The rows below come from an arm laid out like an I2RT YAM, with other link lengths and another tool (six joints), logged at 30 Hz.
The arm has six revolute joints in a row. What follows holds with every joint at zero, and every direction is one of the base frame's.
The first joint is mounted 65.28 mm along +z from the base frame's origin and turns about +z.
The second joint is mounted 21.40 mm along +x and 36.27 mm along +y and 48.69 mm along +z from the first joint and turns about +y.
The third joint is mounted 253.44 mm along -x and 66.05 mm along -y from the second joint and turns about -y.
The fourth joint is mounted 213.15 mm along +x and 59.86 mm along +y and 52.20 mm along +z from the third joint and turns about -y.
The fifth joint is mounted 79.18 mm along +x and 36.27 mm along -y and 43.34 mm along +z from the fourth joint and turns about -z.
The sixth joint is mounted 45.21 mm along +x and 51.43 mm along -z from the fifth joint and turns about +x.
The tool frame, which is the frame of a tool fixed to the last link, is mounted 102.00 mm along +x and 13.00 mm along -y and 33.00 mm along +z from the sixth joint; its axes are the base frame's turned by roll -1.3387, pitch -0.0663 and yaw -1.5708 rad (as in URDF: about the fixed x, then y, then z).
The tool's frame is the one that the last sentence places.
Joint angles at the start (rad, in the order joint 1, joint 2, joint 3, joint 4, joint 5, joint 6):
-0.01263, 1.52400, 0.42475, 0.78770, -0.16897, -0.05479
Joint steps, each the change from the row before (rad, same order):
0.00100, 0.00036, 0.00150, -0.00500, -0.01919, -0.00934
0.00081, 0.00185, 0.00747, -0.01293, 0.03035, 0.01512
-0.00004, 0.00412, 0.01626, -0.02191, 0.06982, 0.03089
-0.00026, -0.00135, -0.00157, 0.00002, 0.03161, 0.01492
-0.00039, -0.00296, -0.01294, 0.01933, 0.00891, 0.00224
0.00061, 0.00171, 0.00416, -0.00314, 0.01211, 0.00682
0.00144, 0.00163, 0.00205, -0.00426, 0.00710, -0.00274
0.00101, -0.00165, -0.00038, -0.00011, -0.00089, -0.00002
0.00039, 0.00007, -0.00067, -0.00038, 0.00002, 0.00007
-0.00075, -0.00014, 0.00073, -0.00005, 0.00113, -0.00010
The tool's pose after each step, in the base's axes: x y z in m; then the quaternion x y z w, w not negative. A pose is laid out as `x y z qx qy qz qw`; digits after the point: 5 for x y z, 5 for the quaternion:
0.37590 0.00631 0.15548 -0.58393 0.44500 -0.44645 0.51155
0.37735 0.00164 0.15436 -0.57757 0.45806 -0.45081 0.50336
0.38020 -0.00974 0.15347 -0.56108 0.48456 -0.46417 0.48471
0.37966 -0.01499 0.15321 -0.55189 0.49548 -0.47132 0.47727
0.37766 -0.01651 0.15379 -0.54754 0.49570 -0.47634 0.47706
0.37836 -0.01830 0.15395 -0.54390 0.50010 -0.47853 0.47442
0.37862 -0.01871 0.15323 -0.54485 0.50104 -0.47975 0.47110
0.37849 -0.01819 0.15365 -0.54497 0.50033 -0.47957 0.47191
0.37834 -0.01805 0.15329 -0.54531 0.50051 -0.47916 0.47173
0.37846 -0.01850 0.15360 -0.54478 0.50069 -0.47992 0.47138

